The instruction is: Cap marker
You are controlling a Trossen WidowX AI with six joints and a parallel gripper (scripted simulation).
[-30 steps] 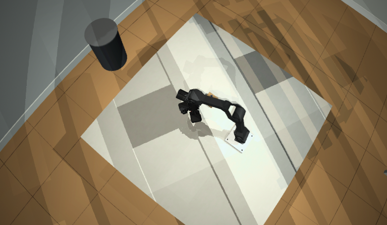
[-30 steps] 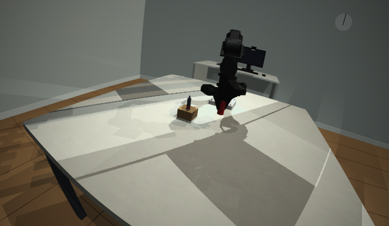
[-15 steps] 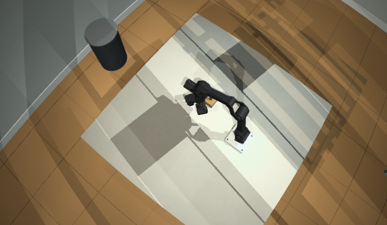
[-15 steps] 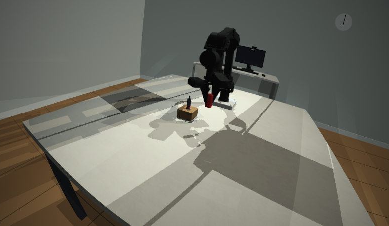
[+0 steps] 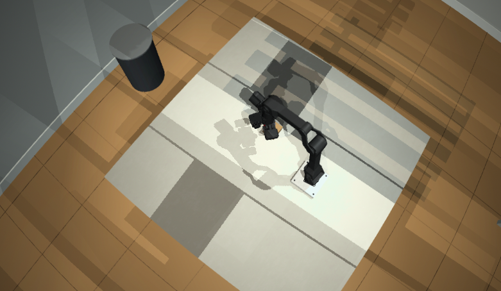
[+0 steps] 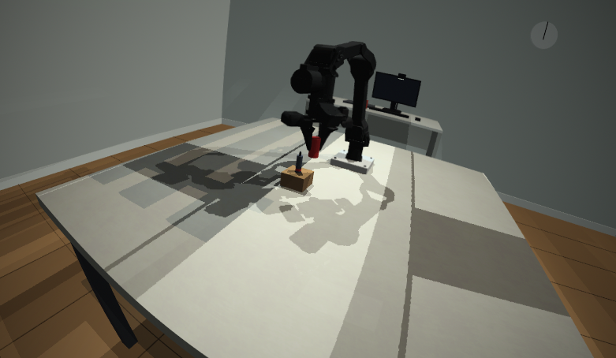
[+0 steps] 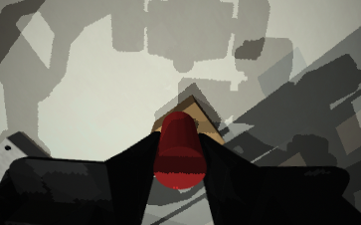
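The brown holder block is 30 mm behind my gripper tip, 40 mm to the right of it and 100 mm below it. Also, from my gripper tip: red cap: 10 mm above.
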